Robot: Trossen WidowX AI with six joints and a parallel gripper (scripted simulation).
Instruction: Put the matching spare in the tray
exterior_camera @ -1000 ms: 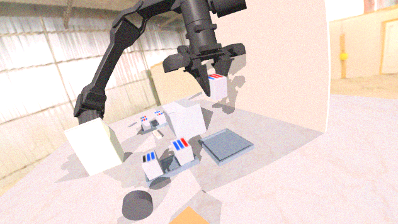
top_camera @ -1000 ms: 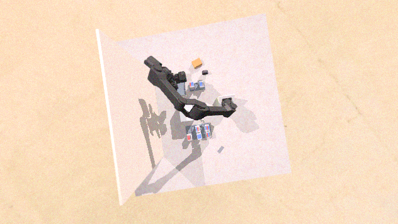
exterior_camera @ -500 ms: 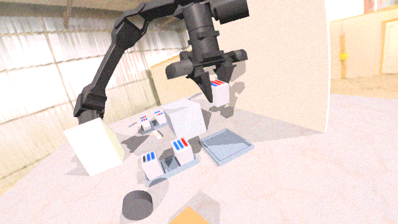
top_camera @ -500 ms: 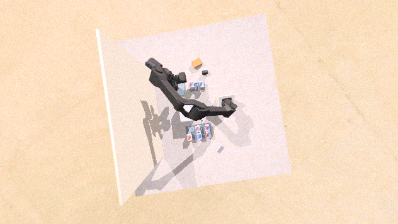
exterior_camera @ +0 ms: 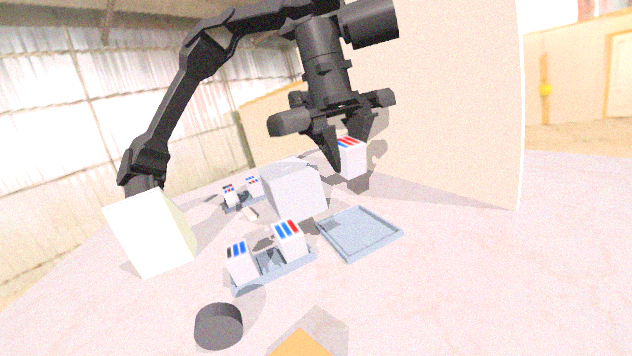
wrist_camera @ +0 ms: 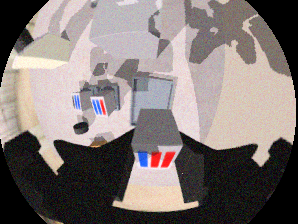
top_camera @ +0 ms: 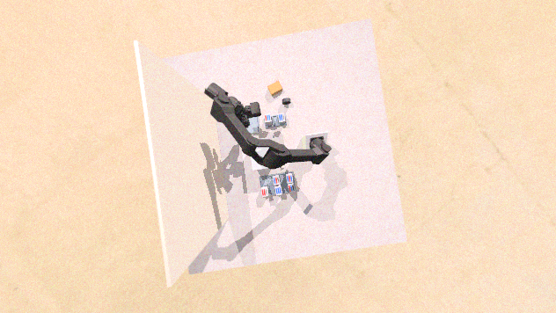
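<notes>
The flat grey tray lies 1 cm behind my gripper tip and 11 cm below it. The rest, counted from my gripper tip: big white block: 5 cm behind, 21 cm to the left, 6 cm below; then dark cylinder: 23 cm behind, 8 cm to the right, 9 cm below; then white spare cube: 3 cm above.
</notes>
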